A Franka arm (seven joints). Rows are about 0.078 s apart.
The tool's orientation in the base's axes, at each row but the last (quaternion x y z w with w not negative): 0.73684, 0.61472, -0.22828, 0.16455; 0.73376, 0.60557, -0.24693, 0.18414; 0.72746, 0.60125, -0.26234, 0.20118; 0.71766, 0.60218, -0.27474, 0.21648
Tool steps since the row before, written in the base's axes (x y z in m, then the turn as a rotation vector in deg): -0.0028, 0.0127, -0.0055, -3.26, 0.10, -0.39; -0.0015, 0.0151, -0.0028, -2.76, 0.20, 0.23; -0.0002, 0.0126, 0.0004, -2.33, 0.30, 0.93; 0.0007, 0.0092, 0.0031, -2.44, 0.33, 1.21
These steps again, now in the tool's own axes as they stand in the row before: 0.0131, -0.0050, -0.0016, -0.16, -3.20, 0.71; 0.0135, -0.0044, -0.0061, -0.37, -2.75, 0.08; 0.0094, -0.0027, -0.0079, -0.67, -2.36, -0.58; 0.0049, -0.0010, -0.0083, -0.85, -2.48, -0.80
